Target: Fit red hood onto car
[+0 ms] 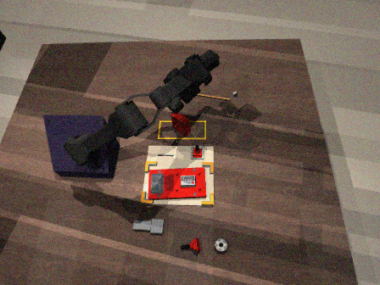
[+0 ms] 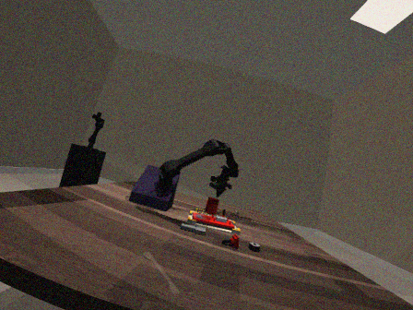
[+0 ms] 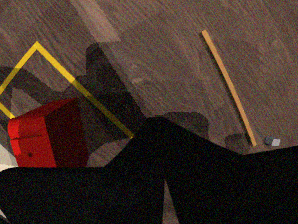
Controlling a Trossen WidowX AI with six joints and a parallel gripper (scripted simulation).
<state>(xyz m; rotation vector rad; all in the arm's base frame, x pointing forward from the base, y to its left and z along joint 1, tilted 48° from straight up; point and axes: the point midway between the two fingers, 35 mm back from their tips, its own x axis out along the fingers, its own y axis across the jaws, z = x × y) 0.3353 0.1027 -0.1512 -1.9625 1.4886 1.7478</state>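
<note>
My gripper tip is now 30 mm past the red hood, 70 mm to the left of it and 50 mm above it. Round my gripper tip: thin stick 90 mm ahead, 90 mm to the left, 100 mm below.
</note>
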